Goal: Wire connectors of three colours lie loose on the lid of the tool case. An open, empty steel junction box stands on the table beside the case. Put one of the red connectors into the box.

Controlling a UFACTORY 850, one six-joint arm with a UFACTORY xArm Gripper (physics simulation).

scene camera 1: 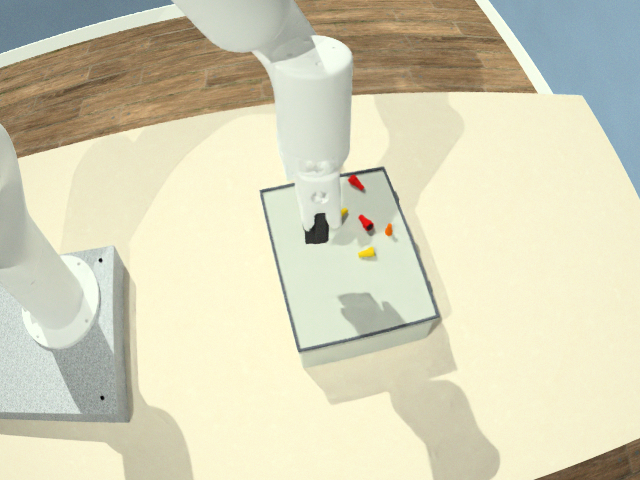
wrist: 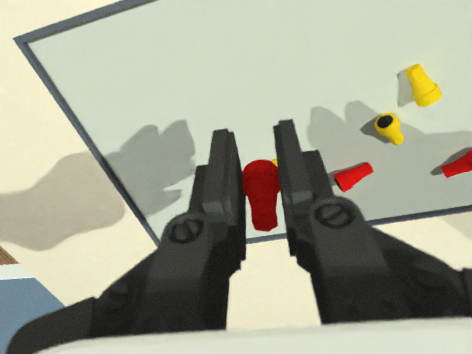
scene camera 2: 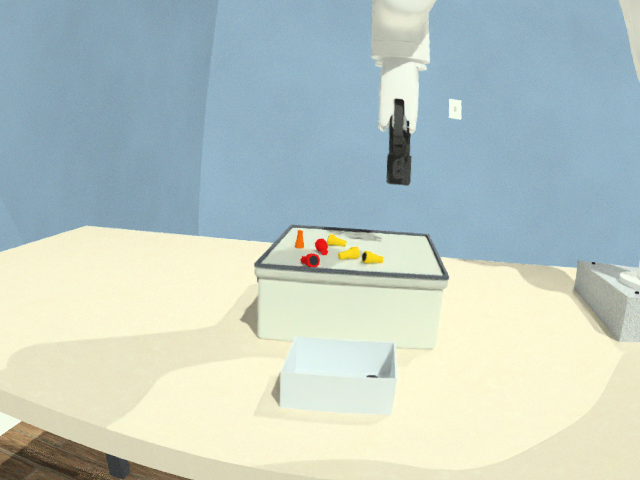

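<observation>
My gripper (scene camera 1: 316,241) (scene camera 2: 398,182) (wrist: 257,156) is shut on a red connector (wrist: 261,195), wide end toward the fingertips, and holds it well above the case lid (scene camera 1: 310,289) (scene camera 2: 408,258) (wrist: 150,75). The held connector is hidden in both scene views. A second red connector (scene camera 1: 366,222) (scene camera 2: 321,245) (wrist: 353,176) lies mid-lid. A third red connector (scene camera 1: 356,182) (scene camera 2: 311,259) (wrist: 457,165) lies near the lid's edge on the box side. The open steel junction box (scene camera 2: 338,393) stands in front of the case in scene camera 2; it does not show clearly in scene camera 1.
Yellow connectors (scene camera 1: 366,252) (scene camera 2: 373,257) (wrist: 422,85) and an orange connector (scene camera 1: 388,229) (scene camera 2: 299,239) lie on the lid. The lid has a raised dark rim. The arm's grey base block (scene camera 1: 111,330) (scene camera 2: 599,299) stands on the table (scene camera 1: 516,232) (scene camera 2: 170,299).
</observation>
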